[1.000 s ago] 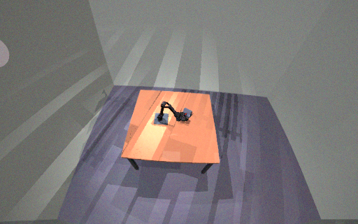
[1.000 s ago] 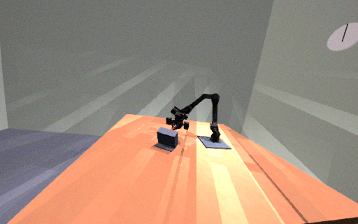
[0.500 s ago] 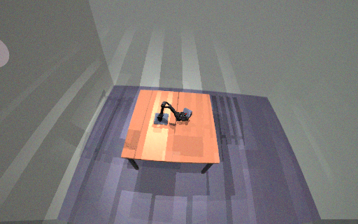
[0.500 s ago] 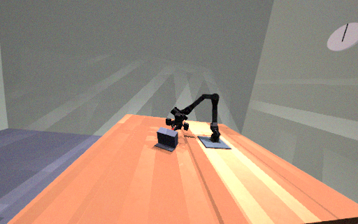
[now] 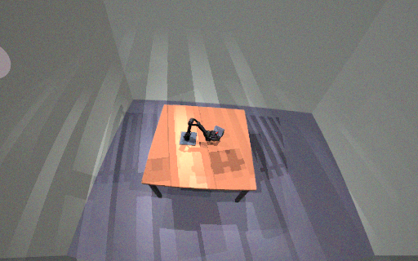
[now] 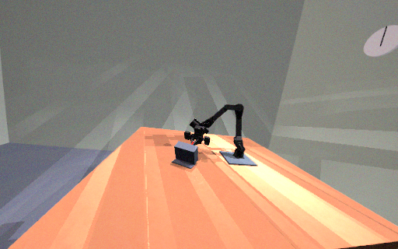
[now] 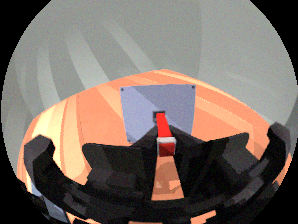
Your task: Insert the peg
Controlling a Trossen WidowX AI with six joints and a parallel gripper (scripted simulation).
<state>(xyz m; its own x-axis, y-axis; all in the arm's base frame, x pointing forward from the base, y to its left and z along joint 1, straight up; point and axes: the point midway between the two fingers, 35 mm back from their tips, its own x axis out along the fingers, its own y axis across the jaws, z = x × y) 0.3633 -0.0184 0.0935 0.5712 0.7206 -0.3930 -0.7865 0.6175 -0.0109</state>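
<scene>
My gripper tip is now 6 cm to the right of the panel, 4 cm short of it and 3 cm above it. The rest, counted from my gripper tip: red peg: 1 cm to the right, 1 cm behind, 1 cm above.
</scene>
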